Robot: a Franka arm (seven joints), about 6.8 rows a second.
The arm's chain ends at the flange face. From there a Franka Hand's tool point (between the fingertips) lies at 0.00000 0.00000 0.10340 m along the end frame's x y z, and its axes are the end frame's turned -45 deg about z.
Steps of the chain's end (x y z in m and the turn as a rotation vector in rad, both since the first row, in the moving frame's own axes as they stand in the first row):
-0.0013 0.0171 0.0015 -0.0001 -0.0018 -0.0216
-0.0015 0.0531 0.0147 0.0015 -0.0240 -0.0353
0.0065 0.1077 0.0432 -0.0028 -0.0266 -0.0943
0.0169 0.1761 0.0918 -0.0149 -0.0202 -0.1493
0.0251 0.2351 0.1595 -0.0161 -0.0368 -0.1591
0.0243 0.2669 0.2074 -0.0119 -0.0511 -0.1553
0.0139 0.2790 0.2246 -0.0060 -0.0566 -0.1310
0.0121 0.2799 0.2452 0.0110 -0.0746 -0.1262
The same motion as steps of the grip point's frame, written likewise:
-0.0132 0.0110 0.0015 0.0012 -0.0013 -0.0216
-0.0403 0.0347 0.0147 0.0180 -0.0159 -0.0353
-0.0738 0.0791 0.0432 0.0168 -0.0208 -0.0943
-0.1152 0.1363 0.0918 0.0037 -0.0248 -0.1493
-0.1525 0.1828 0.1594 0.0146 -0.0374 -0.1591
-0.1764 0.2034 0.2073 0.0277 -0.0445 -0.1553
-0.1923 0.2037 0.2244 0.0358 -0.0443 -0.1310
-0.1944 0.2005 0.2449 0.0605 -0.0450 -0.1262

